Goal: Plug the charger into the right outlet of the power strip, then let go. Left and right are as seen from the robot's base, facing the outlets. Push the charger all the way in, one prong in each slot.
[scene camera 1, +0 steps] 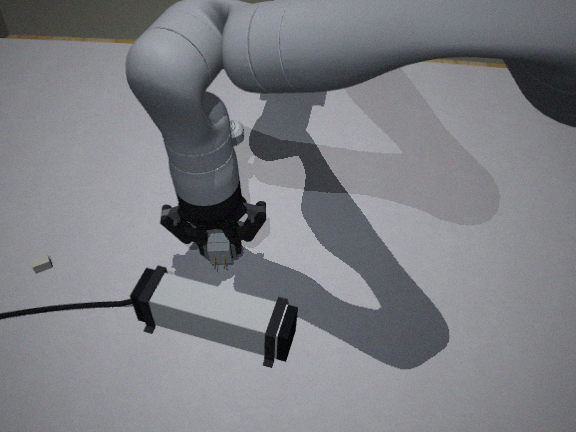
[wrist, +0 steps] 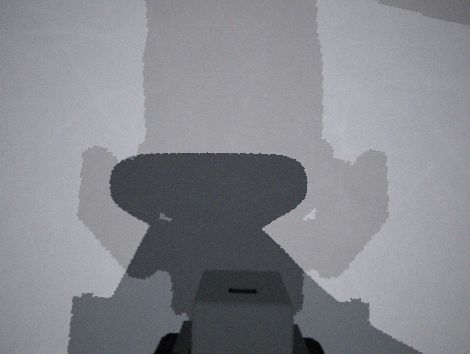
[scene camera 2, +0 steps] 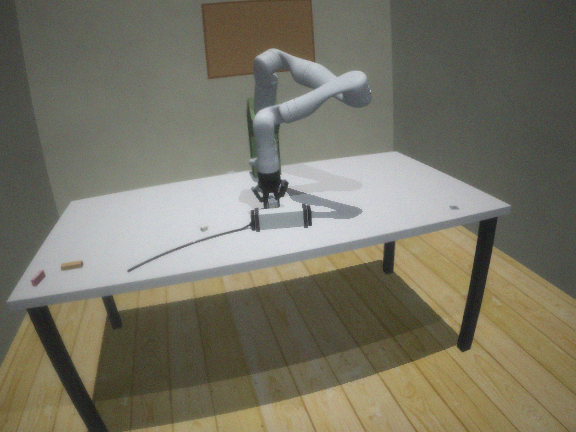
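Seen in the pictures: gripper, fingertip midpoint: (scene camera 1: 221, 253) (wrist: 239, 347); arm's base, origin of the base link: (scene camera 2: 264, 107).
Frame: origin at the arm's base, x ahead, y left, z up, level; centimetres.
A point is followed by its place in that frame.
Note:
The grey charger (scene camera 1: 218, 244) @(x 44.1, y 0.6, z -27.9 cm) (scene camera 2: 272, 202) @(x 44.9, y 0.6, z -28.2 cm) (wrist: 242, 325) @(x 41.1, y -0.5, z -27.3 cm) is held between the fingertips. Its two brass prongs (scene camera 1: 220, 263) @(x 44.2, y 0.6, z -31.9 cm) point toward the power strip's long side in scene camera 1, with a gap between; the wrist view does not show them. My gripper (scene camera 1: 220, 252) @(x 42.5, y 0.2, z -31.8 cm) (scene camera 2: 271, 204) @(x 42.5, y 0.2, z -31.8 cm) (wrist: 242, 345) @(x 42.5, y 0.2, z -31.8 cm) is shut on the charger, on the robot's side of the strip. The white power strip (scene camera 1: 207, 312) @(x 54.1, y 3.0, z -28.3 cm) (scene camera 2: 281, 218) @(x 54.8, y 3.1, z -30.3 cm) with black end caps lies on the table, angled in scene camera 1. Its outlets face away from both scene cameras and are hidden; the strip does not show in the wrist view.
A black cable (scene camera 1: 65, 306) @(x 56.2, y -16.7, z -33.2 cm) (scene camera 2: 185, 245) @(x 63.0, y -28.5, z -33.4 cm) runs from the strip's left end in both scene views. A small pale block (scene camera 1: 42, 264) @(x 51.4, y -23.2, z -32.6 cm) (scene camera 2: 203, 228) @(x 52.1, y -23.8, z -32.7 cm) lies left of the strip. An orange block (scene camera 2: 72, 265) @(x 73.3, y -65.5, z -32.6 cm) and a red block (scene camera 2: 38, 277) @(x 80.9, y -74.6, z -32.1 cm) lie near the table's left corner.

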